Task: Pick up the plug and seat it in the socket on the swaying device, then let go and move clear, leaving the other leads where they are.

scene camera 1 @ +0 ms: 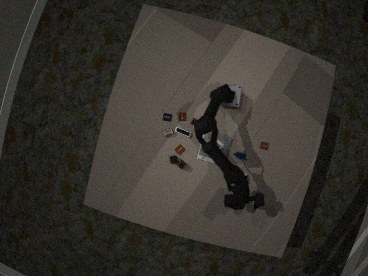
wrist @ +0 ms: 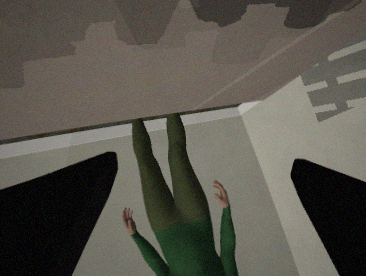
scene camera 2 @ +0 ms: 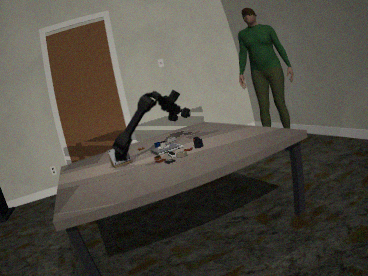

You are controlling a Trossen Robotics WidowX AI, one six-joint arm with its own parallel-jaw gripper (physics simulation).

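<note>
The pale grey device (scene camera 1: 202, 154) (scene camera 2: 167, 149) lies on the table, partly hidden under the arm in scene camera 1. A small blue piece (scene camera 1: 241, 156) (scene camera 2: 157, 144) sits at its edge; it may be the plug, but it is too small to tell. The socket and the leads cannot be made out clearly. My gripper (scene camera 1: 245, 202) (scene camera 2: 179, 115) (wrist: 205, 164) is open and empty, high above the table and past the device from the arm's base. In the wrist view its two black fingers stand wide apart, and neither the plug nor the device shows there.
Orange pieces (scene camera 1: 182, 116) (scene camera 1: 180, 149) (scene camera 1: 264, 146), a dark block (scene camera 1: 167, 117), a cream block (scene camera 1: 168, 133) and a white-rimmed dark bar (scene camera 1: 183, 132) lie on the table (scene camera 1: 125, 165) (scene camera 2: 240, 145). A black block (scene camera 1: 174, 160) (scene camera 2: 198, 142) stands beside them. A person (scene camera 2: 264, 55) (wrist: 187, 235) stands beyond the table.
</note>
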